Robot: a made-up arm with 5 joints.
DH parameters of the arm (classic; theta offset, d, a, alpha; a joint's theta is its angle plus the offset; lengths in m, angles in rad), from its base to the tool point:
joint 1: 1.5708 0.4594 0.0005 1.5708
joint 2: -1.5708 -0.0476 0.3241 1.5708
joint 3: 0 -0.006 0.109 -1.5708
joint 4: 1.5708 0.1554 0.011 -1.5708
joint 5: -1.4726 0 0.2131 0
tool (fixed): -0.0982 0.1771 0 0
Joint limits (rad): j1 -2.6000..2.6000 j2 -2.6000..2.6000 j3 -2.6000..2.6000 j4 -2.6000..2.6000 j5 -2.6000..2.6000
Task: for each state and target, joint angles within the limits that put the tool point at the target. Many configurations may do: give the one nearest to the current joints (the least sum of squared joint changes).
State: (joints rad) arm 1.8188 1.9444 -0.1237 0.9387 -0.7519
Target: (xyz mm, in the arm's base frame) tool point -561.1 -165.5 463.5
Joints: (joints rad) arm 2.2695 1.9980 -0.1939 0.9049 -0.8688
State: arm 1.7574 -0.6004 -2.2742 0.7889 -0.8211
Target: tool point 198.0 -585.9 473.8
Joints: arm 0.9557 -1.1639 -2.3726 1.0313 -0.8031
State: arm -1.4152 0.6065 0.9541 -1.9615 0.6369
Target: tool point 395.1 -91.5 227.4
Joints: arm -0.7708 0.0786 0.9394 -1.5283 0.7601
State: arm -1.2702 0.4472 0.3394 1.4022 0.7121
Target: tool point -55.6 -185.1 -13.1
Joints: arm -1.5206 0.4130 -0.2682 2.0894 1.0473
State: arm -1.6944 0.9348 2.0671 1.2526 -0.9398
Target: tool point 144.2 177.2 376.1
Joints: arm -2.4566 1.0729 1.9692 0.5935 -0.1631
